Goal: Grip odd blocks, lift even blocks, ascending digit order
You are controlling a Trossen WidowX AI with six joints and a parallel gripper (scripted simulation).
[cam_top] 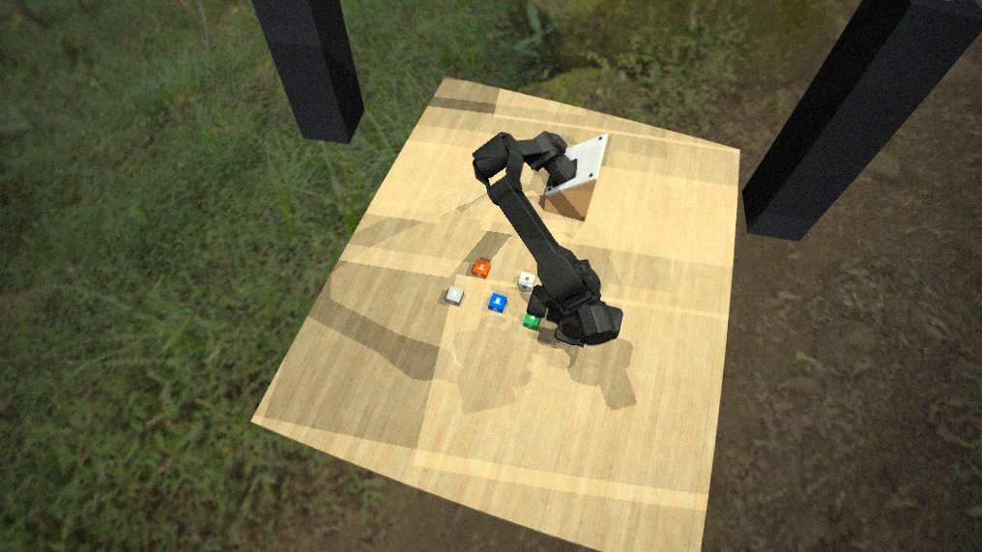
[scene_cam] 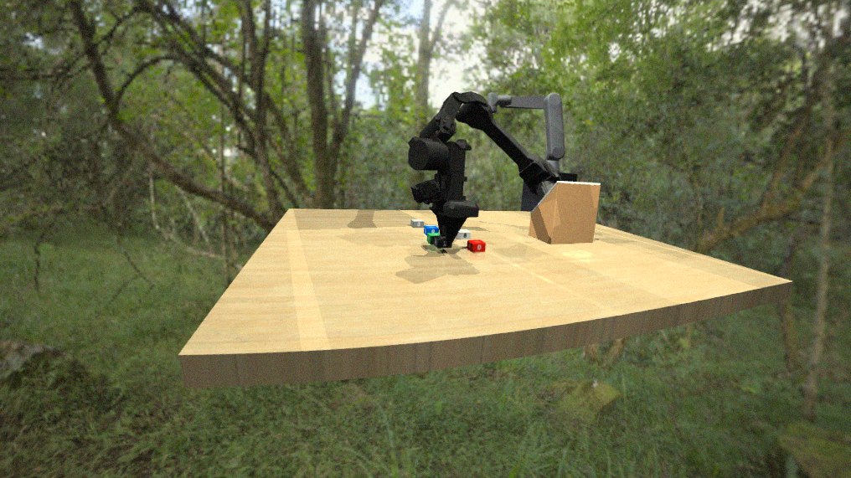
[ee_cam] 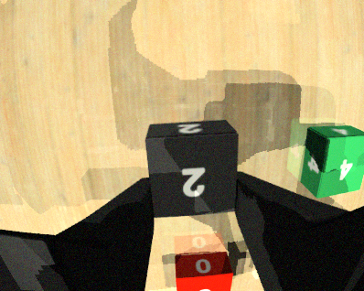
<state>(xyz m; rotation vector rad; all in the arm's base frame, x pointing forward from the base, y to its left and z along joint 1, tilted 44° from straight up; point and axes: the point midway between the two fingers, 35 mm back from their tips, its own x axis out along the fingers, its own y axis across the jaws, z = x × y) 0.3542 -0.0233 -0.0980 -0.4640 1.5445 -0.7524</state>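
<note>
Now: the grey block 26 cm to the right of my gripper tip, 4 cm behind it and 1 cm below it. Round my gripper tip: black block 1 cm ahead; then green block 8 cm to the right, 1 cm below, 1 cm behind; then red block 8 cm behind, 1 cm to the left, 1 cm below.
</note>
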